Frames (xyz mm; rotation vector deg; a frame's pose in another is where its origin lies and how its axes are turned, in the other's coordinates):
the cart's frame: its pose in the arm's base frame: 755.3 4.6 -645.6 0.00 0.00 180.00
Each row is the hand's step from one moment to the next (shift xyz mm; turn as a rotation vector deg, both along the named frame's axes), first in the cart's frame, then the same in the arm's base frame.
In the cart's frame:
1: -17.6 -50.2 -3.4 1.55 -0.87 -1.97
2: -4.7 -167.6 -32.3 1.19 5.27 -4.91
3: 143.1 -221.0 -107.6 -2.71 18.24 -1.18
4: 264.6 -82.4 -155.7 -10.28 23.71 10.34
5: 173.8 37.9 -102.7 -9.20 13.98 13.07
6: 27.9 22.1 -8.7 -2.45 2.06 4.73
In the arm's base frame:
1: 17.6 50.2 -3.4 -1.55 0.87 -1.97
2: 4.7 167.6 -32.3 -1.19 -5.27 -4.91
3: -143.1 221.0 -107.6 2.71 -18.24 -1.18
4: -264.6 82.4 -155.7 10.28 -23.71 10.34
5: -173.8 -37.9 -102.7 9.20 -13.98 13.07
6: -27.9 -22.1 -8.7 2.45 -2.06 4.73

